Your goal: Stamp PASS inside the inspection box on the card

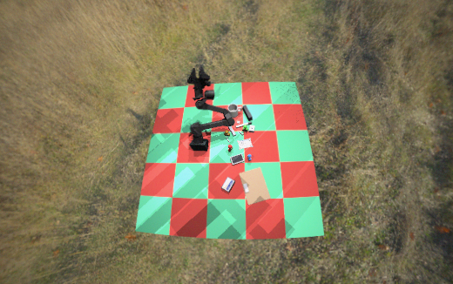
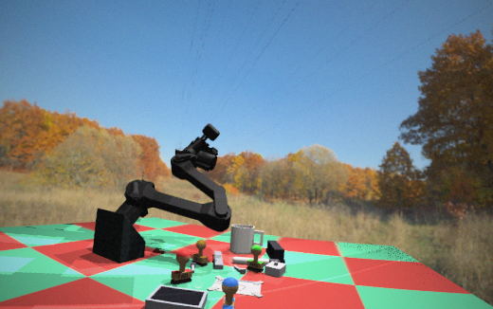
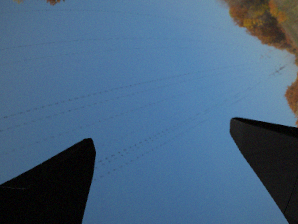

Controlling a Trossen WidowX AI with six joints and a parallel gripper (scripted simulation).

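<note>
Now: the green-knobbed stamp 42 cm below my gripper tip, 33 cm ahead of it and 22 cm to the right of it. From my gripper tip the other things lie so: yellow-knobbed stamp (42 cm below, 27 cm to the right, 19 cm ahead); then white cup (40 cm below, 24 cm ahead, 7 cm to the right); then black block (42 cm below, 34 cm ahead, 7 cm to the right).
</note>
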